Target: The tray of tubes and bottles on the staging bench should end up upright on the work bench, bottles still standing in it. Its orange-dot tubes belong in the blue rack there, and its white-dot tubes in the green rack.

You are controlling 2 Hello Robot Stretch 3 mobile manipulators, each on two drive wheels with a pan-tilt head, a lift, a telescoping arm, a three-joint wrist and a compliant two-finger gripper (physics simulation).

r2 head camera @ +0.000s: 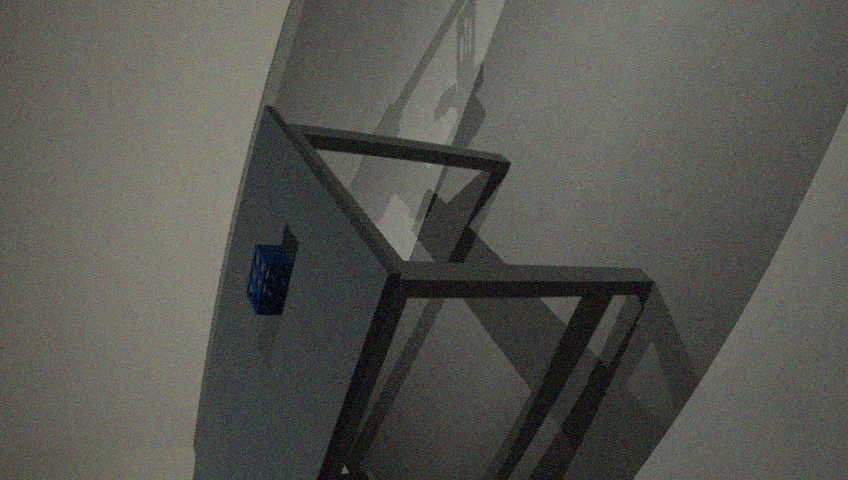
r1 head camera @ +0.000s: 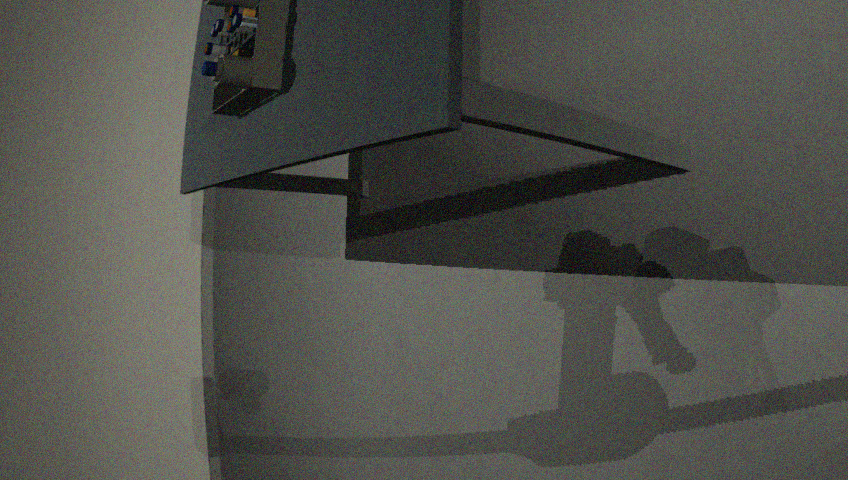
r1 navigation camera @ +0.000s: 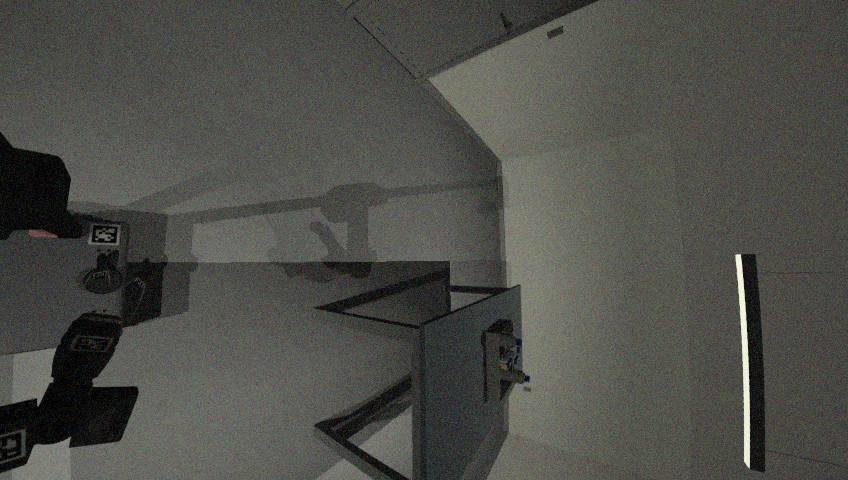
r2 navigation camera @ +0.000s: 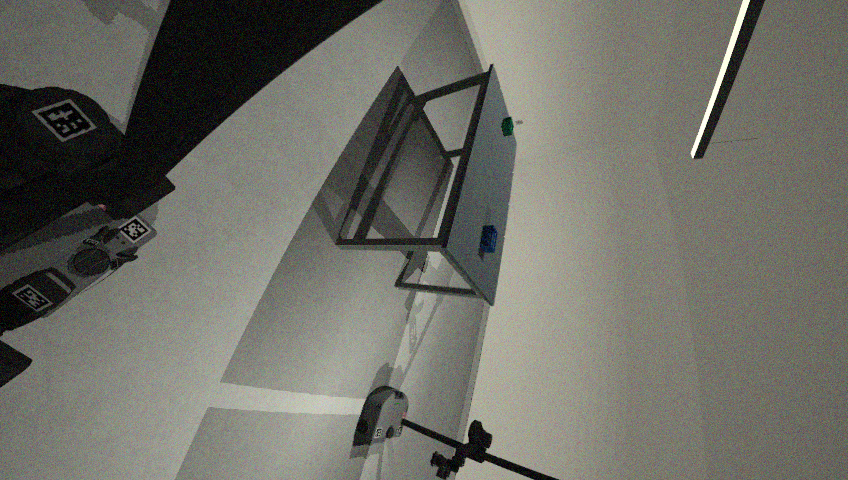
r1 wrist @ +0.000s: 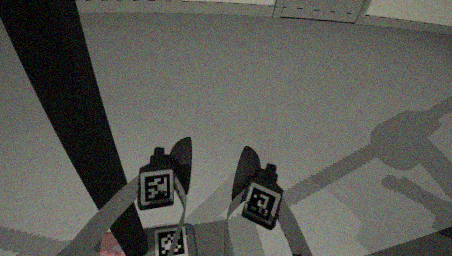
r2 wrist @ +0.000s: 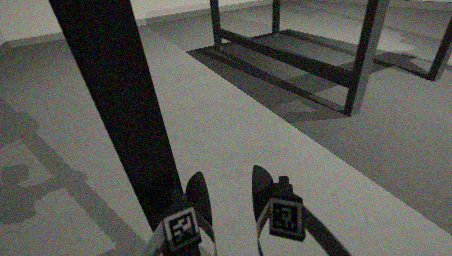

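The tray (r1 head camera: pixel 270 62) (r1 navigation camera: pixel 493 359) sits upright on the staging bench (r1 head camera: pixel 368 71) (r1 navigation camera: pixel 446 392), with blue-capped bottles and small tubes in it. The tubes' dots are too small to tell. The blue rack (r2 head camera: pixel 271 279) (r2 navigation camera: pixel 489 238) and, farther along, the green rack (r2 navigation camera: pixel 507 126) stand on the work bench (r2 head camera: pixel 309 368) (r2 navigation camera: pixel 483 184). The r1 gripper (r1 wrist: pixel 215 165) is open with nothing between its fingers, over floor away from the tray. The r2 gripper (r2 wrist: pixel 230 192) is open with nothing between its fingers, over floor in front of the work bench's legs.
The r1 robot's base (r2 navigation camera: pixel 386 416) stands beyond the work bench's near end in the r2 navigation view. Dark masts (r1 wrist: pixel 65 100) (r2 wrist: pixel 120 110) run beside both grippers. Bench legs (r1 navigation camera: pixel 380 285) (r2 wrist: pixel 362 65) reach to the floor. A door (r1 navigation camera: pixel 440 29) is in the wall.
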